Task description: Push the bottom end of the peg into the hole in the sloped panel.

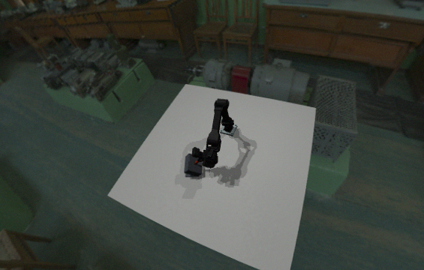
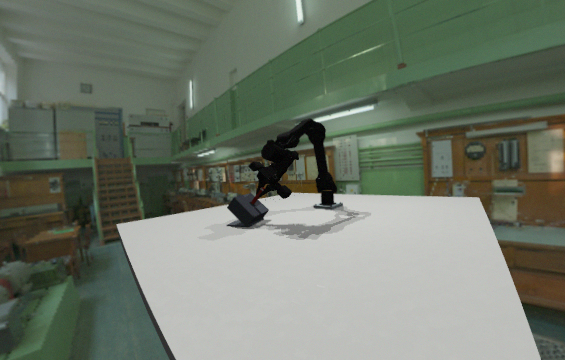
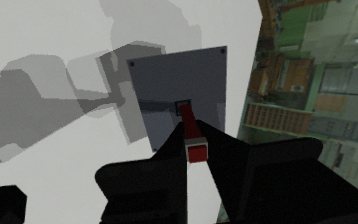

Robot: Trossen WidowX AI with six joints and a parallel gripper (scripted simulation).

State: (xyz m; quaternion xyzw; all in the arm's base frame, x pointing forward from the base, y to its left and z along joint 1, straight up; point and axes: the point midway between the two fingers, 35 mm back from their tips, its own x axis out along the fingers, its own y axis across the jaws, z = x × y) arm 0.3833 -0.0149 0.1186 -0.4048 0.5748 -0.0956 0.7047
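The sloped dark grey panel lies 20 mm ahead of my gripper tip, 40 mm to the right of it and 50 mm below it. From my gripper tip the other things lie so: red square peg 10 mm behind, 10 mm to the left, 10 mm above.
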